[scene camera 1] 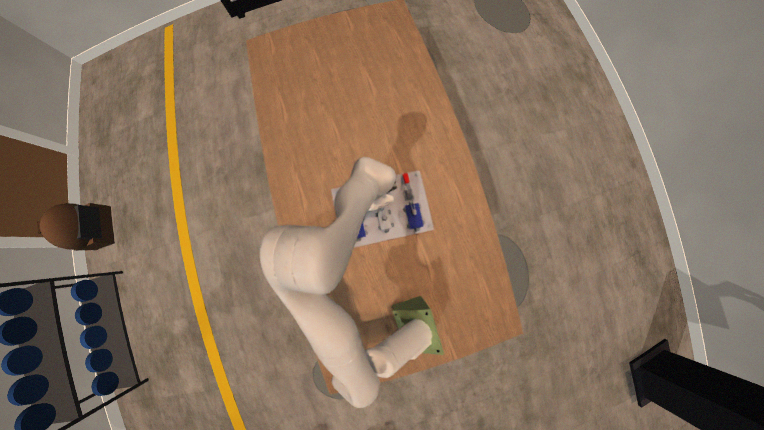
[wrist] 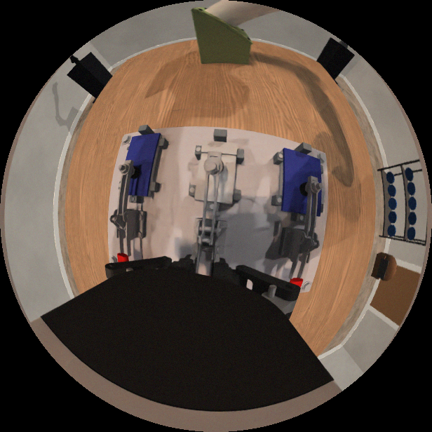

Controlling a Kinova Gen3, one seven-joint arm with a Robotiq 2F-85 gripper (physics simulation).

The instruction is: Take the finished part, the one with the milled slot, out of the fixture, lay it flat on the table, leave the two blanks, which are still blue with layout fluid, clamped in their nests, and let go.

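Note:
The finished part, a pale block, sits in the middle nest of the fixture plate. The middle toggle clamp lies over it, its spindle down on the part; the slot is hard to make out. One blue blank is clamped in the nest at the left of the wrist view. The other blue blank is clamped at the right. My gripper is shut on the middle clamp's handle, whose red grip is hidden between the fingers. The arm mostly hides the gripper in the scene view.
The outer clamps' red handles stand close to either side of my gripper. The fixture rests on the wooden table. The green arm mount stands beyond the fixture, near the table's end.

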